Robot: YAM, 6 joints.
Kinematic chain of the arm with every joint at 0, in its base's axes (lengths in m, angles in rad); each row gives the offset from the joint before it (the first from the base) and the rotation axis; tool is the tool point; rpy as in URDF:
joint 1: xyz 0 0 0.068 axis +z
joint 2: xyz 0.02 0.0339 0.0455 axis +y
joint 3: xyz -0.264 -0.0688 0 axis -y
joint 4: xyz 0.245 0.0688 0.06 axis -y
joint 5: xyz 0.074 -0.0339 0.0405 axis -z
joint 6: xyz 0.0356 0 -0.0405 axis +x
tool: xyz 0 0 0 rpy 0 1.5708 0
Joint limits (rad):
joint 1: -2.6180..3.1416
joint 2: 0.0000..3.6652
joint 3: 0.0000..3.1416
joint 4: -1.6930..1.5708
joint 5: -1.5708..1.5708
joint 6: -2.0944..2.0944
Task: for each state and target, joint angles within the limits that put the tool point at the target. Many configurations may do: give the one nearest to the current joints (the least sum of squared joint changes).
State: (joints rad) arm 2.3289 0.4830 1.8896 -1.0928 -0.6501 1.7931
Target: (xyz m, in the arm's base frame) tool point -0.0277 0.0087 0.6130
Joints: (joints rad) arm 2.2186 0.9772 2.1022 -0.7991 -0.4926 1.7931
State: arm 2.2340 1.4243 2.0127 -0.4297 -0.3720 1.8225
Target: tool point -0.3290 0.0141 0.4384
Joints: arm 3.0512 1.4993 1.6798 -0.5822 -0.4557 1.8225
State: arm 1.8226 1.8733 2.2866 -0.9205 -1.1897 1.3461
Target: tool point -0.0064 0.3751 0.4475
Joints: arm 1.4999 1.8487 2.1729 -1.0014 -1.1831 1.3461
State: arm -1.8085 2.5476 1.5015 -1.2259 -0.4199 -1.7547
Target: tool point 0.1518 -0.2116 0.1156
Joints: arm -1.0137 2.0889 1.1463 -1.5424 -0.4969 -1.7547
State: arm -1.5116 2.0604 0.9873 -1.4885 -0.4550 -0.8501
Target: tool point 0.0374 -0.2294 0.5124
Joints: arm -1.4806 1.3828 1.9862 -1.0851 -0.4847 -0.8501
